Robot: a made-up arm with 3 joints. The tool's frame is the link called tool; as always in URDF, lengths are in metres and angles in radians. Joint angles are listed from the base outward.
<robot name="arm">
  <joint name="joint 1" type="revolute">
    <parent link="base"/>
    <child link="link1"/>
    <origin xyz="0 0 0.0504"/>
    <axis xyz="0 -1 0"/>
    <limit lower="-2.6" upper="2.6"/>
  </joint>
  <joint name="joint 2" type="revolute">
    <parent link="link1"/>
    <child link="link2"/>
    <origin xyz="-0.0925 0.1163 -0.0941"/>
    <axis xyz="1 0 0"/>
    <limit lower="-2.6" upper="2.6"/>
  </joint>
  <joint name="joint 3" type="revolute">
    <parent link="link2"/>
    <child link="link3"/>
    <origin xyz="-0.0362 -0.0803 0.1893"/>
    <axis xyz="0 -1 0"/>
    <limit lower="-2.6" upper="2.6"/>
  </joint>
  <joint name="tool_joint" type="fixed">
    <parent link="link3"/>
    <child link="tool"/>
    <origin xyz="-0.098 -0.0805 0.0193"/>
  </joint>
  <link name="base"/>
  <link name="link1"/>
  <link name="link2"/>
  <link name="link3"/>
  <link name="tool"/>
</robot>
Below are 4 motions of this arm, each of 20 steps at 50 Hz.
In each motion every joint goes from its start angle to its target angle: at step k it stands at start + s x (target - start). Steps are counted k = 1, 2, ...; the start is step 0. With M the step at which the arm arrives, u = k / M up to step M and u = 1 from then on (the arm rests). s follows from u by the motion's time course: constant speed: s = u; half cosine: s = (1 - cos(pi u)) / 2; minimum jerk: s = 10 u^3 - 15 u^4 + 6 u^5.
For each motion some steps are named. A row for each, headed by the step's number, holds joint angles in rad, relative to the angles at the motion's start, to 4 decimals.
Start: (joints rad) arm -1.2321 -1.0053 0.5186
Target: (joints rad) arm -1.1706 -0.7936 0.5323
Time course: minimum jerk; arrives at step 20
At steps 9, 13, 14, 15, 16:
9: 0.0250 0.0861 0.0056
13: 0.0470 0.1619 0.0105
14: 0.0515 0.1772 0.0115
15: 0.0551 0.1898 0.0123
16: 0.0579 0.1994 0.0129

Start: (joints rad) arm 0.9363 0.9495 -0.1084
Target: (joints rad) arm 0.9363 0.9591 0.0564
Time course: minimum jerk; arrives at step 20
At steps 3, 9, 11, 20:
3: 0.0000 0.0003 0.0044
9: 0.0000 0.0039 0.0671
11: 0.0000 0.0057 0.0977
20: 0.0000 0.0096 0.1648

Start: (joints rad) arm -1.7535 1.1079 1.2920
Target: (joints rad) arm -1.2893 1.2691 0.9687
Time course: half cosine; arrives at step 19
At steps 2, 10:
2: 0.0126 0.0044 -0.0088
10: 0.2513 0.0873 -0.1750

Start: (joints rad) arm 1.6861 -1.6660 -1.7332
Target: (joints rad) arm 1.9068 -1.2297 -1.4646
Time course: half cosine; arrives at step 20
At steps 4, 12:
4: 0.0211 0.0417 0.0256
12: 0.1445 0.2856 0.1758

